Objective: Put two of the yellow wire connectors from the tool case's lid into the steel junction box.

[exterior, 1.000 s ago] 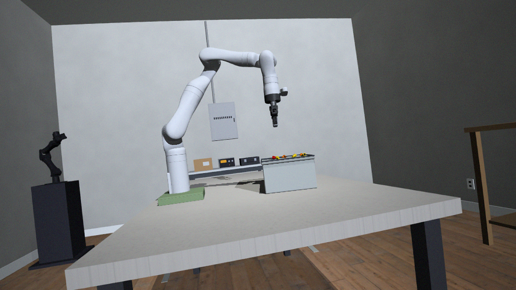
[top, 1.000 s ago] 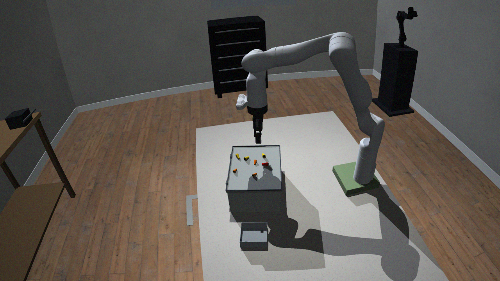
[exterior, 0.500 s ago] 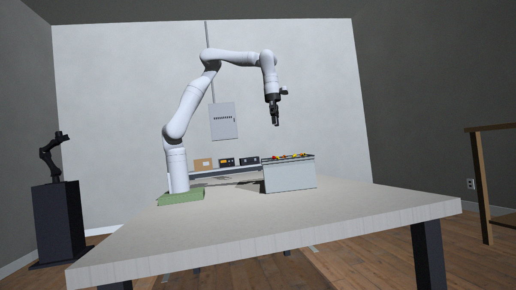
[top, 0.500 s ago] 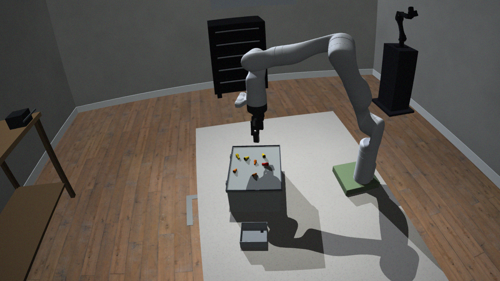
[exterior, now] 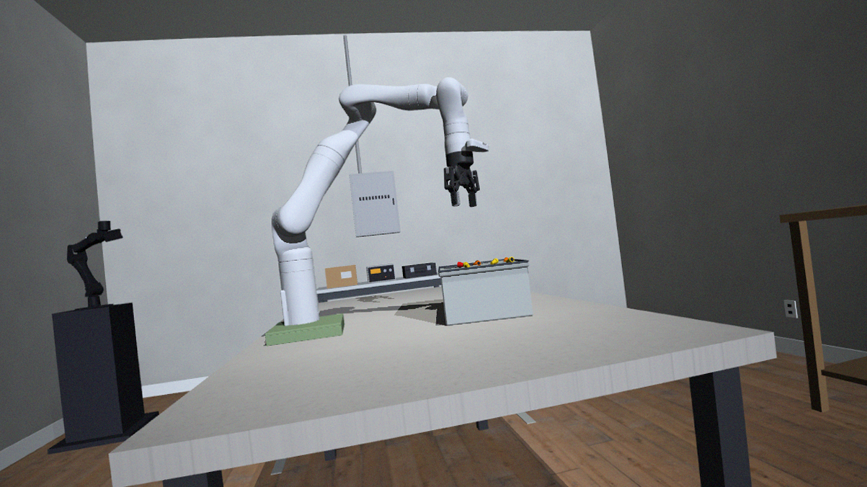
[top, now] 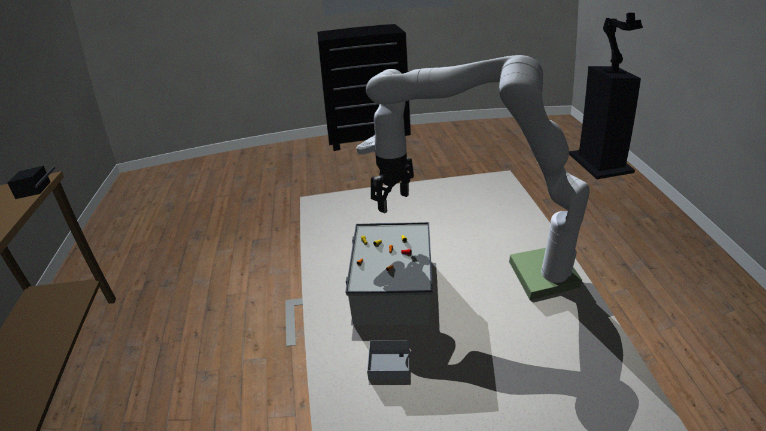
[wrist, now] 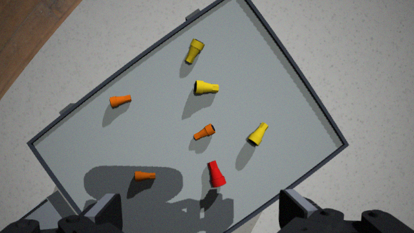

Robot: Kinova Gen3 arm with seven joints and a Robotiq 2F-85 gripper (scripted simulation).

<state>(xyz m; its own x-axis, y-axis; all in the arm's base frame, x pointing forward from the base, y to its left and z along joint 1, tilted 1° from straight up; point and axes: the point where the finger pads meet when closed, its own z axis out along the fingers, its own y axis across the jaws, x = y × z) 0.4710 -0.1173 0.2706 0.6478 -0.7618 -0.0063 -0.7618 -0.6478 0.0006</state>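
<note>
Right now the red connector is 3 cm behind my hand and 17 cm below it. Also, from my hand: tool case: 2 cm ahead, 21 cm below.
</note>
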